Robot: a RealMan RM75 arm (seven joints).
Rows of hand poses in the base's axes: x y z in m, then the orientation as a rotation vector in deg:
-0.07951 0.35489 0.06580 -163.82 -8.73 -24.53
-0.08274 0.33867 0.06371 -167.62 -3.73 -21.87
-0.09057 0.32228 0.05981 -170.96 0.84 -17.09
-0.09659 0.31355 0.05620 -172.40 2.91 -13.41
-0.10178 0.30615 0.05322 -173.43 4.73 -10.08
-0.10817 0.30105 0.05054 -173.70 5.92 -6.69
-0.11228 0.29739 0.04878 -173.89 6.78 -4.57
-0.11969 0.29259 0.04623 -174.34 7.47 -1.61
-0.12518 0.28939 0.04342 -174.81 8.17 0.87
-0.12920 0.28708 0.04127 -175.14 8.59 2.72
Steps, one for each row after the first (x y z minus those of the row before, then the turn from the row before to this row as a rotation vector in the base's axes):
-0.00323 -0.01622 -0.00209 -2.82 2.40 -3.66
-0.00783 -0.01639 -0.00390 -2.43 3.66 -3.08
-0.00602 -0.00873 -0.00361 -0.99 2.61 -1.29
-0.00519 -0.00740 -0.00298 -0.72 2.32 -1.11
-0.00639 -0.00510 -0.00268 -0.04 2.28 -0.66
-0.00411 -0.00366 -0.00176 -0.08 1.43 -0.49
-0.00741 -0.00480 -0.00255 -0.34 1.98 -0.35
-0.00549 -0.00320 -0.00281 -0.42 1.66 -0.37
-0.00402 -0.00231 -0.00215 -0.31 1.23 -0.21

